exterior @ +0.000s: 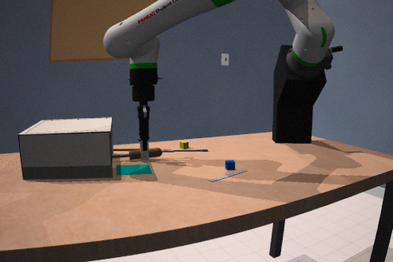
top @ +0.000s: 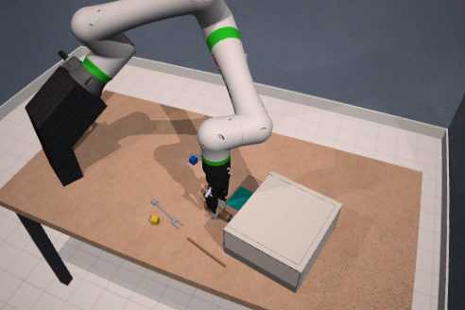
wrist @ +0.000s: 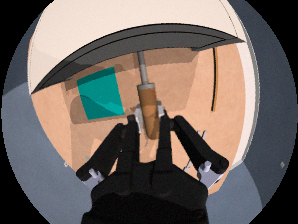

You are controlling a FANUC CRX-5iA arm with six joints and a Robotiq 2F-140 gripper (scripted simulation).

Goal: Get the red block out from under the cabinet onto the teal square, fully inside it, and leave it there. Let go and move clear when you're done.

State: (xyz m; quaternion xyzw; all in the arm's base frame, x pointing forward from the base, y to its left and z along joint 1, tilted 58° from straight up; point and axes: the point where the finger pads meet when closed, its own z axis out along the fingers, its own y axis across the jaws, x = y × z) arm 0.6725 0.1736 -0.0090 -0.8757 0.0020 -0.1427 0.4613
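Right now the teal square is 3 cm ahead of my hand, 12 cm to the left of it and 4 cm below it. Also, from my hand: grey wrench: 15 cm behind, 13 cm to the right, 3 cm below; wooden stick: 8 cm ahead, 15 cm to the right, 3 cm below; long hook tool: 11 cm ahead, 5 cm to the left, 2 cm below.
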